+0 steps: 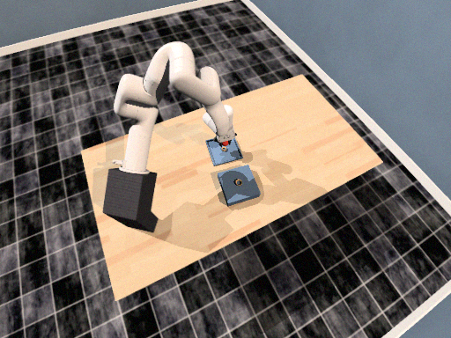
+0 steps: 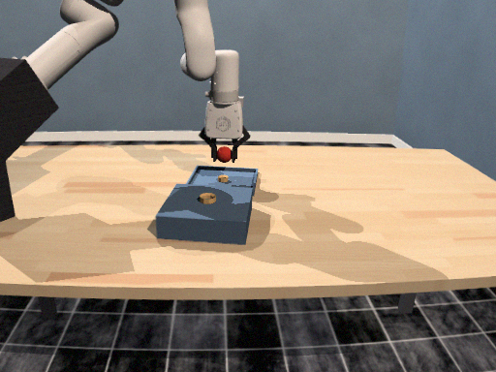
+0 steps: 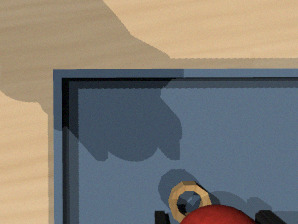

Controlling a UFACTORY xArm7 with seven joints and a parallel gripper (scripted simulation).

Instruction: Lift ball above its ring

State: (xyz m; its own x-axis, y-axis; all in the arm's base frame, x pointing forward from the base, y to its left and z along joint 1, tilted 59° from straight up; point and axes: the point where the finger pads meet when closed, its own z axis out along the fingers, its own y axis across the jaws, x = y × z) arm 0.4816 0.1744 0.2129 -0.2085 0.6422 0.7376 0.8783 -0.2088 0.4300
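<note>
Right now the blue tray is 8 cm below my hand. Round my hand: blue block 6 cm ahead, 26 cm to the right, 4 cm below; red ball right at my hand.
</note>
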